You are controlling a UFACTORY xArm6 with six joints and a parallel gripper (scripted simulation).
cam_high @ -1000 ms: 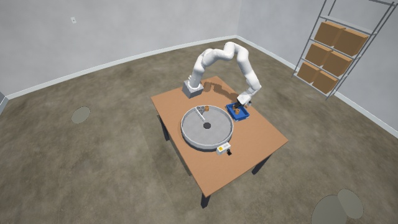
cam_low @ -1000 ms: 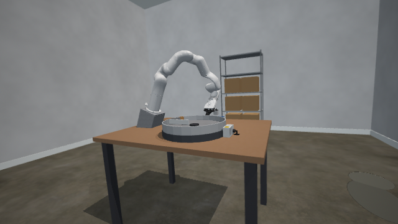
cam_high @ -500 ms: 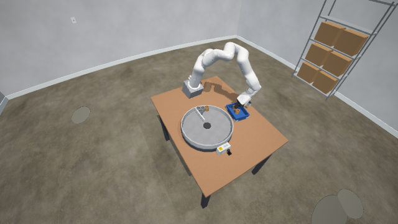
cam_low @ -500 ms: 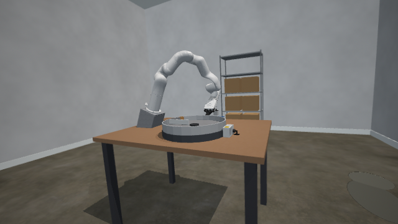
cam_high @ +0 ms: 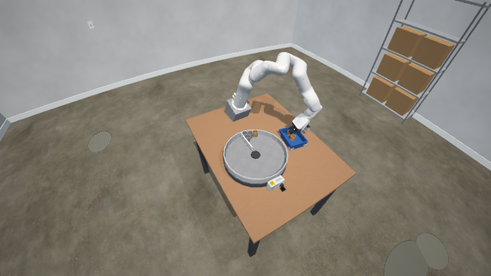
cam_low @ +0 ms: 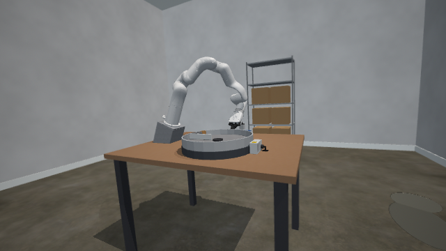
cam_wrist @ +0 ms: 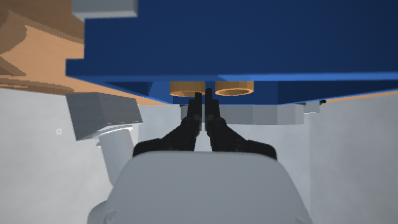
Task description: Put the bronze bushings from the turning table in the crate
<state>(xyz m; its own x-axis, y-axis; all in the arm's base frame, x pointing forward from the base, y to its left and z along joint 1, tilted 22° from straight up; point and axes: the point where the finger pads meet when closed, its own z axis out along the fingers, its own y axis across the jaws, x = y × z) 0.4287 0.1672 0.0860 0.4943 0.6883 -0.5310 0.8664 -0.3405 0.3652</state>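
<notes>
Right now the blue crate is 4 cm below my hand, 3 cm ahead of it and 1 cm to the right of it. From my hand the other things lie so: round grey turning table: 36 cm to the right, 1 cm below, 1 cm behind.
</notes>
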